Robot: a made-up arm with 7 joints.
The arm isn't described. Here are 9 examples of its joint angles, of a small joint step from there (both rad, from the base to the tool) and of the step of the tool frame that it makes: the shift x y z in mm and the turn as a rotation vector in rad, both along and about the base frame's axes.
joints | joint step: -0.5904 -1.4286 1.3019 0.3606 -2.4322 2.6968 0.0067 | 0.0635 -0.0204 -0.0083 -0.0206 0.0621 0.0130 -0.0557
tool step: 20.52 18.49 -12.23 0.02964 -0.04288 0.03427
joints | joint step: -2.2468 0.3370 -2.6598 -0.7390 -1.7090 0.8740 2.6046 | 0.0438 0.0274 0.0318 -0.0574 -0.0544 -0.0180 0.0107
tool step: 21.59 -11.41 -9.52 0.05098 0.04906 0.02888
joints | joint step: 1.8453 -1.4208 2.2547 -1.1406 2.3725 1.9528 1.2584 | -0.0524 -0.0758 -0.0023 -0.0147 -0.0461 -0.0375 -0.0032
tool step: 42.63 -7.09 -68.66 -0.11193 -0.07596 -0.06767
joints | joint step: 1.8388 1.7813 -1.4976 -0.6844 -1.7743 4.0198 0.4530 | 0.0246 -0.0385 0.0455 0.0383 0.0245 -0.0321 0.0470
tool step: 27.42 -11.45 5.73 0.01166 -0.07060 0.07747
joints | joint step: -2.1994 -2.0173 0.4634 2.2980 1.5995 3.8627 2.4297 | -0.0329 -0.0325 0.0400 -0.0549 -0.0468 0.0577 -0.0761
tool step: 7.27 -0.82 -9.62 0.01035 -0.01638 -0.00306
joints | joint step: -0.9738 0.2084 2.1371 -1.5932 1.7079 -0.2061 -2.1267 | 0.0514 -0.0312 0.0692 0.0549 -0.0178 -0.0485 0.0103
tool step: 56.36 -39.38 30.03 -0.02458 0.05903 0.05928
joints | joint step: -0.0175 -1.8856 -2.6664 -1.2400 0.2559 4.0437 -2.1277 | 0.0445 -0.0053 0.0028 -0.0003 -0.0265 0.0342 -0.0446
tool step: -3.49 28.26 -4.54 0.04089 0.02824 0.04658
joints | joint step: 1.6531 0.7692 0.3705 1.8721 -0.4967 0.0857 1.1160 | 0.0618 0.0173 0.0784 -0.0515 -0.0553 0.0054 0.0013
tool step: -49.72 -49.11 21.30 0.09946 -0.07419 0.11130
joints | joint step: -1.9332 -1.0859 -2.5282 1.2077 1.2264 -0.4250 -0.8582 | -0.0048 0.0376 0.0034 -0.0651 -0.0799 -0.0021 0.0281
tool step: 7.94 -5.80 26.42 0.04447 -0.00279 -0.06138
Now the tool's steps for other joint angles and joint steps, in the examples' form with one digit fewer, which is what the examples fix.
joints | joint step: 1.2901 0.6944 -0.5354 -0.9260 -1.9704 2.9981 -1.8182 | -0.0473 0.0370 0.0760 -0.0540 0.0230 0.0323 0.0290
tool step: -5.3 -6.8 -44.4 0.0100 -0.0838 -0.0134
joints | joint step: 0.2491 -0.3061 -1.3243 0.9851 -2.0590 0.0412 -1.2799 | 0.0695 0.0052 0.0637 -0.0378 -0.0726 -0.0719 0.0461
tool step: 26.2 68.4 10.7 -0.1122 -0.0334 0.0959
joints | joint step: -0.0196 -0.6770 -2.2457 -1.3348 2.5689 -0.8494 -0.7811 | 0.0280 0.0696 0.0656 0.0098 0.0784 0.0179 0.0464
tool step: -28.4 52.8 47.9 0.0837 -0.0571 0.0388
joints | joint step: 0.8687 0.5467 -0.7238 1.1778 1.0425 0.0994 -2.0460 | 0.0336 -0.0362 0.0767 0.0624 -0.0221 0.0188 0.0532
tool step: 28.7 77.6 -15.0 -0.0625 0.1007 0.0911
